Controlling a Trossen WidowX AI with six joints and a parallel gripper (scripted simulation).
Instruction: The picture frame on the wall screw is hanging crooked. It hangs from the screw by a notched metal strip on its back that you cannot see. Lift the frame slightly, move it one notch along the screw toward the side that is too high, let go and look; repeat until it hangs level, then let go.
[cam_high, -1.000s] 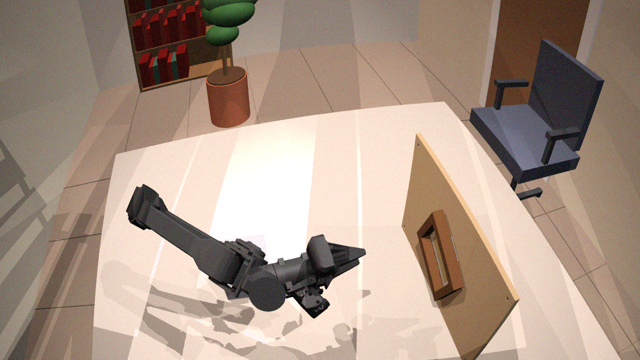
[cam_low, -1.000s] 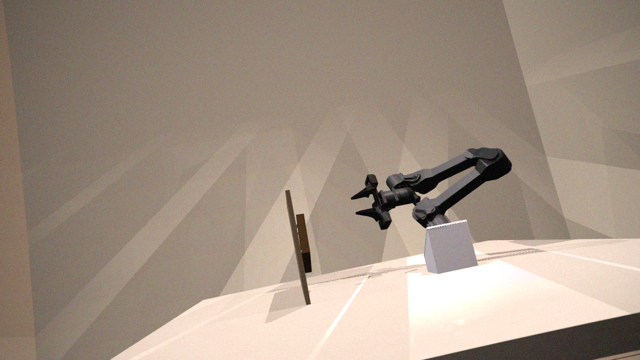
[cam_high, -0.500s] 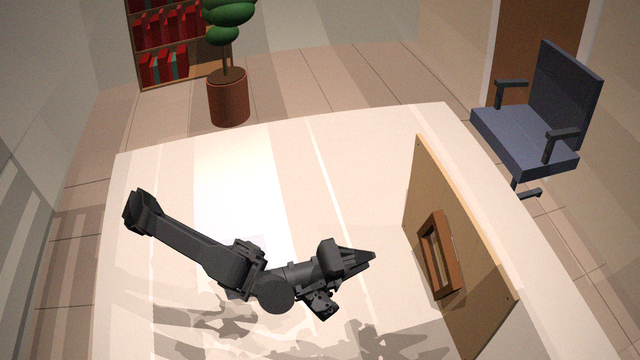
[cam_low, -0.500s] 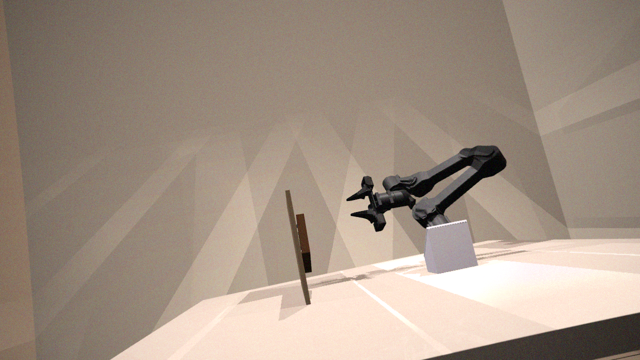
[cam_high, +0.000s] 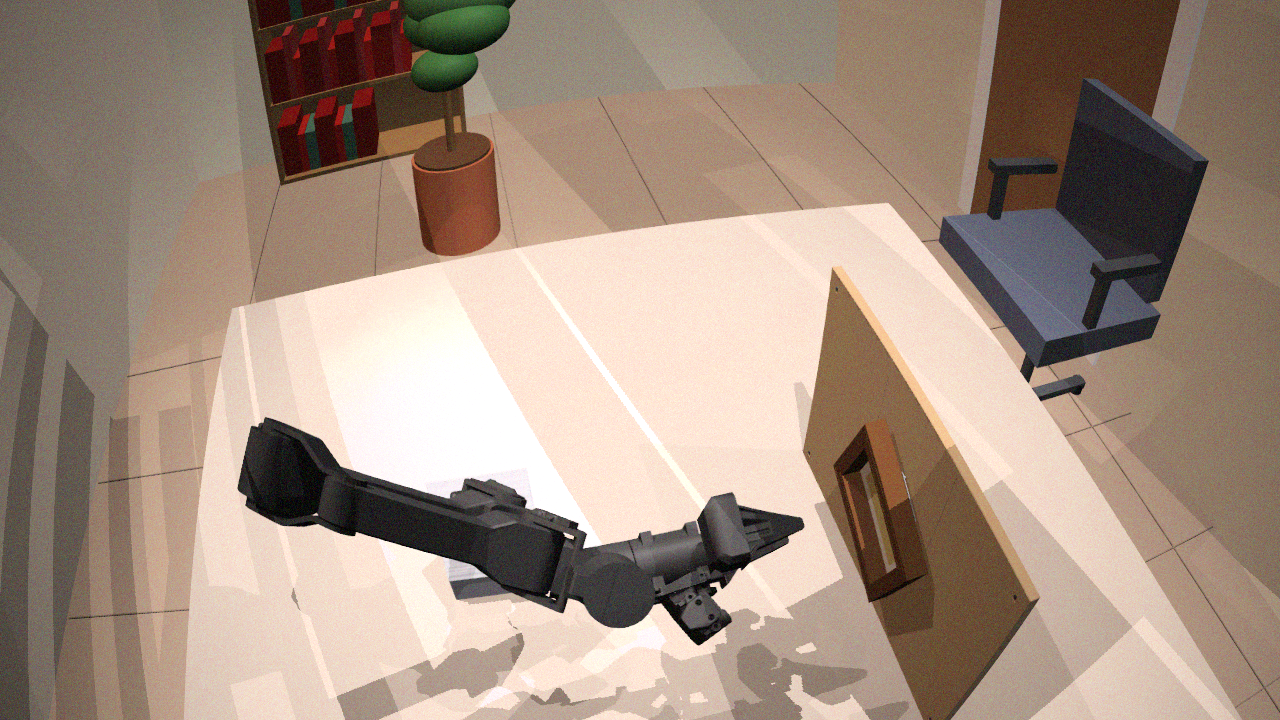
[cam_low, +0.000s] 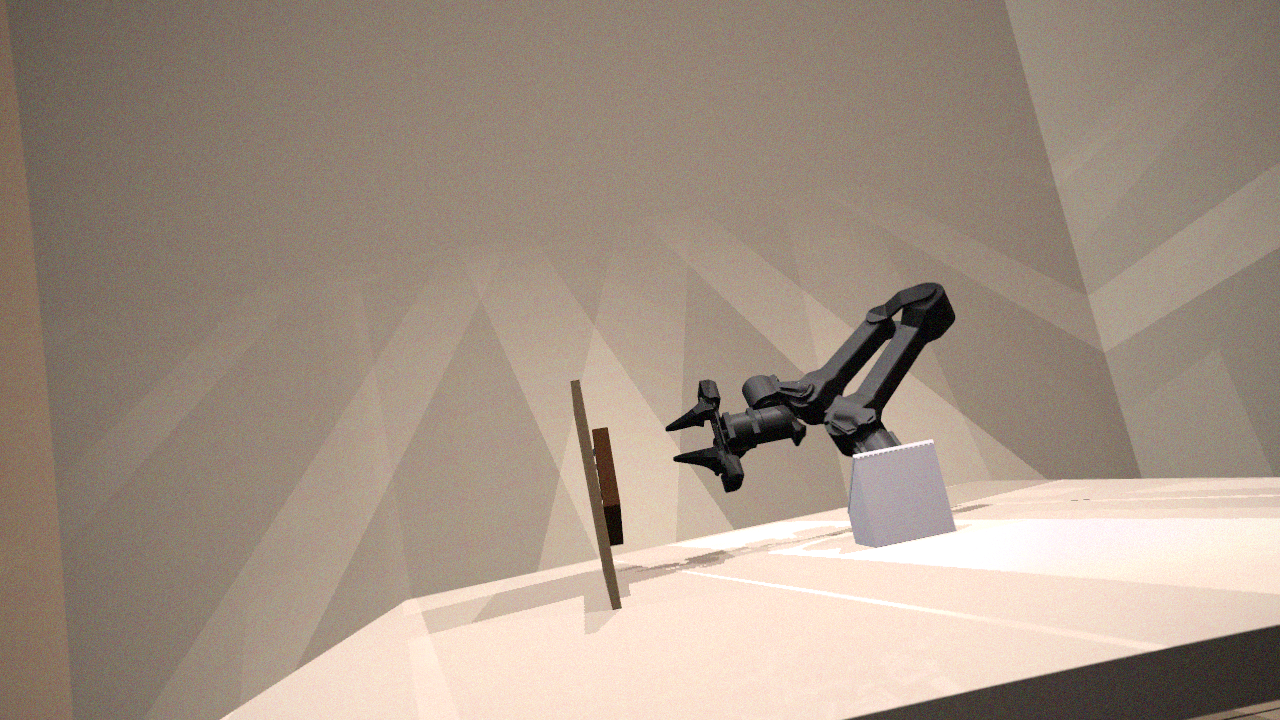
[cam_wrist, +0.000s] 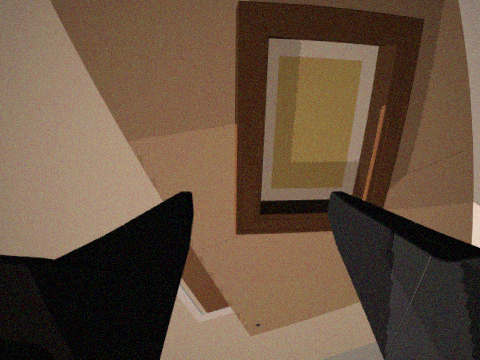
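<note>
The picture frame lies 12 cm ahead of my gripper tip, 2 cm to the left of it and 5 cm below it. From my gripper tip the other things lie so: board wall (13 cm ahead, 2 cm to the left, 5 cm below).
</note>
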